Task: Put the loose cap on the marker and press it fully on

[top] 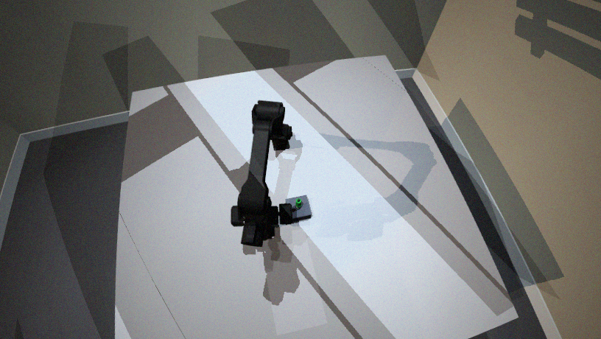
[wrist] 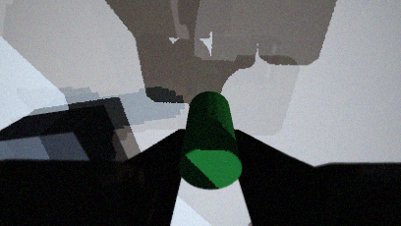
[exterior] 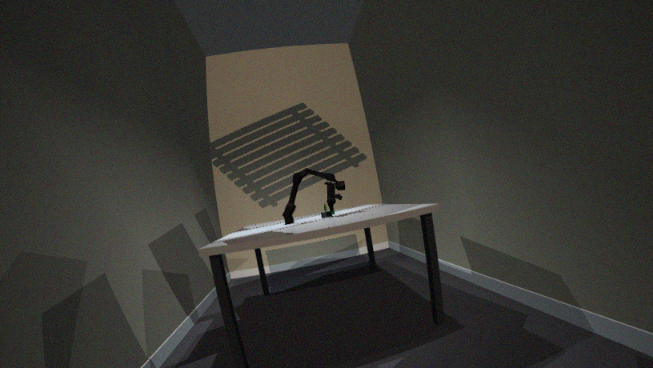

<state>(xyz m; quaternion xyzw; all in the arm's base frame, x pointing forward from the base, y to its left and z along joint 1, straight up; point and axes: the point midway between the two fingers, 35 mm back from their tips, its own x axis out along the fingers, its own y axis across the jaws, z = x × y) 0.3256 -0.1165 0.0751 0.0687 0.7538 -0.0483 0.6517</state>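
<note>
Now: the green marker 20 mm behind my gripper tip, 120 mm to the left of it and 40 mm above it. Also, from my gripper tip: green cap: 10 mm ahead, 10 mm above; then dark holder block: 20 mm behind, 120 mm to the left, 20 mm below.
</note>
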